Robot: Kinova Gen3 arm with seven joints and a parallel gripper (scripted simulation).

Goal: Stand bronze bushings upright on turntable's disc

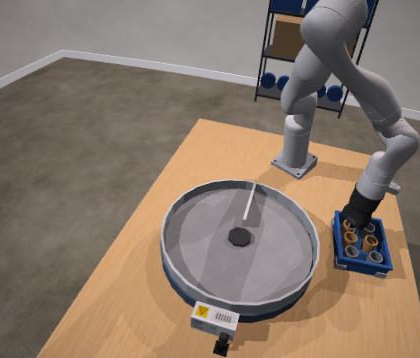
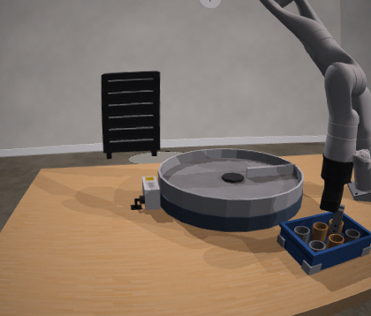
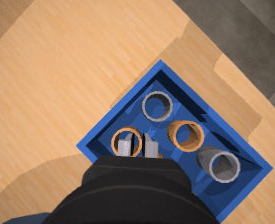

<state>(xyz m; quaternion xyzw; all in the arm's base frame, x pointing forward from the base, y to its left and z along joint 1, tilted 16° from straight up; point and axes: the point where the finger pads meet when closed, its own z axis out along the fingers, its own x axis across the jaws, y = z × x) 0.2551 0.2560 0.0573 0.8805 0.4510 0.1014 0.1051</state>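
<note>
My hand is 4 cm short of the blue crate, 3 cm to the right of it and 2 cm above it. The rest, counted from my hand: grey turntable disc: 21 cm ahead, 29 cm to the right, 1 cm above.
</note>
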